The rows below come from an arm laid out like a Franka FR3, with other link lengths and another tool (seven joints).
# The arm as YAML. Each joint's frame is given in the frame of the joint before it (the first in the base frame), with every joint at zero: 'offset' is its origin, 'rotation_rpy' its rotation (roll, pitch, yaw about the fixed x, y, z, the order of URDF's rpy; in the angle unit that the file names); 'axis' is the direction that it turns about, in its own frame. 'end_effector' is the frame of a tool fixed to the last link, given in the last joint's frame.
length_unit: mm
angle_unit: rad
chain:
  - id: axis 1
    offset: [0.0, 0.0, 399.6]
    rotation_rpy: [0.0, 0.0, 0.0]
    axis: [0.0, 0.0, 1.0]
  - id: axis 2
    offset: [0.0, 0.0, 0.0]
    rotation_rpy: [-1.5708, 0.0, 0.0]
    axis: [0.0, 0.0, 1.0]
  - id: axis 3
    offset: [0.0, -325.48, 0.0]
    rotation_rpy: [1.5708, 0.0, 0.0]
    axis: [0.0, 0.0, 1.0]
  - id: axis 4
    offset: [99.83, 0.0, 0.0]
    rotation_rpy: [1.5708, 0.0, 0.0]
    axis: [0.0, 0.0, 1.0]
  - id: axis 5
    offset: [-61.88, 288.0, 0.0]
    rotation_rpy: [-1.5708, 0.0, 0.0]
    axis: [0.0, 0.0, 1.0]
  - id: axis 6
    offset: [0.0, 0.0, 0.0]
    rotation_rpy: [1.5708, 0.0, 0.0]
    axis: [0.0, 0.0, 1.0]
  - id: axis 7
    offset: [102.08, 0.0, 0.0]
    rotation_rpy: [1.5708, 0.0, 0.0]
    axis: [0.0, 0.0, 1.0]
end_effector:
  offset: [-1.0, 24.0, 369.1]
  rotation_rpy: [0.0, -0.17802, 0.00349]
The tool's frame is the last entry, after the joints.
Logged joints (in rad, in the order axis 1, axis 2, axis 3, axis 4, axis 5, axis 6, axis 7), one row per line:
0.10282, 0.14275, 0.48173, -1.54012, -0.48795, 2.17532, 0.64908
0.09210, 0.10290, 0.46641, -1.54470, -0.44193, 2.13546, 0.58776
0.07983, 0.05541, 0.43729, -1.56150, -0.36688, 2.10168, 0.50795
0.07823, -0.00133, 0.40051, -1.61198, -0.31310, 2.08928, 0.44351
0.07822, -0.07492, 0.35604, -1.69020, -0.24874, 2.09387, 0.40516
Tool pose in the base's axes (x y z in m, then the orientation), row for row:
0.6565, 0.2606, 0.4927, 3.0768, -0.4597, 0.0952
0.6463, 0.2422, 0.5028, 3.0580, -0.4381, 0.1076
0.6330, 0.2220, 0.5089, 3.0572, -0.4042, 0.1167
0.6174, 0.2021, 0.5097, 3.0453, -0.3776, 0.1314
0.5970, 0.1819, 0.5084, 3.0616, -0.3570, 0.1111
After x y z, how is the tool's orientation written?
As angles about the fixed x, y, z axes (roll, pitch, yaw), in radians.
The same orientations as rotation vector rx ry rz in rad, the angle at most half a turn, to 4 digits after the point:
3.0155, 0.1207, 0.7100
3.0056, 0.1338, 0.6755
3.0147, 0.1500, 0.6248
3.0109, 0.1703, 0.5845
3.0292, 0.1465, 0.5530

